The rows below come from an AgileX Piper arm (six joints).
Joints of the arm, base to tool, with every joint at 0 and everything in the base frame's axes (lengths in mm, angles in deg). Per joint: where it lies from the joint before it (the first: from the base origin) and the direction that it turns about. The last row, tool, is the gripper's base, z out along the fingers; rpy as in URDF.
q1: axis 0 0 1 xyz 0.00 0.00 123.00
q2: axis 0 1 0 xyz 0.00 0.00 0.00
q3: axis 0 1 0 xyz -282.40 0.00 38.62
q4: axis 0.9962 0 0.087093 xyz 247.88 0.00 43.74
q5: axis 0 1 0 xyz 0.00 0.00 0.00
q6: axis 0.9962 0 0.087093 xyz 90.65 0.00 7.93
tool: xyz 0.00 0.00 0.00 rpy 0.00 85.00 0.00
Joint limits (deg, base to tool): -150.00..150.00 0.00..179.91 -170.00..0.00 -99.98..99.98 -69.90..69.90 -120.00..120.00
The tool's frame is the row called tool.
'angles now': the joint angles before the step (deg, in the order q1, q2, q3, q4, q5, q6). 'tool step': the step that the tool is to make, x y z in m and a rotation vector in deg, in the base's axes. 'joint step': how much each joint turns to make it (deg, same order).
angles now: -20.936, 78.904, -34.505, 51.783, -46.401, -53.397
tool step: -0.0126, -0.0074, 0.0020, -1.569, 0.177, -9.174
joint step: -0.006, 0.013, -0.007, 8.183, -6.897, -5.472
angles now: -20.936, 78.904, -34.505, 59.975, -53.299, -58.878
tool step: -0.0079, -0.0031, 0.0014, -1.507, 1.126, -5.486
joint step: 0.119, 0.046, -0.005, 4.207, -4.621, -3.615
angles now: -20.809, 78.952, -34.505, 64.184, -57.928, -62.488
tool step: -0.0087, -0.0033, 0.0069, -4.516, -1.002, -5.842
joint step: -0.145, 0.138, -0.011, 0.927, -7.337, -0.589
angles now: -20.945, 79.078, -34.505, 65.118, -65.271, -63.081
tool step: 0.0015, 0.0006, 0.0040, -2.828, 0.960, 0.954
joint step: -0.002, -0.012, 0.006, -2.722, -1.092, -0.458
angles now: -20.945, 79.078, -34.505, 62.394, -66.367, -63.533
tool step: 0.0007, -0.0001, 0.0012, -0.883, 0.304, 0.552
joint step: -0.141, 0.001, 0.007, -1.164, -0.073, 0.008
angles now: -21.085, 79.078, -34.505, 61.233, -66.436, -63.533
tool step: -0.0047, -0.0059, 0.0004, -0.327, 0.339, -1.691
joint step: -1.706, -0.010, 0.000, -0.209, -0.133, -0.331
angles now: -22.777, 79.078, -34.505, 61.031, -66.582, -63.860
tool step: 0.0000, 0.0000, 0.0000, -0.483, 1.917, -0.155
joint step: -0.007, -0.001, 0.010, -0.043, 0.000, -1.958
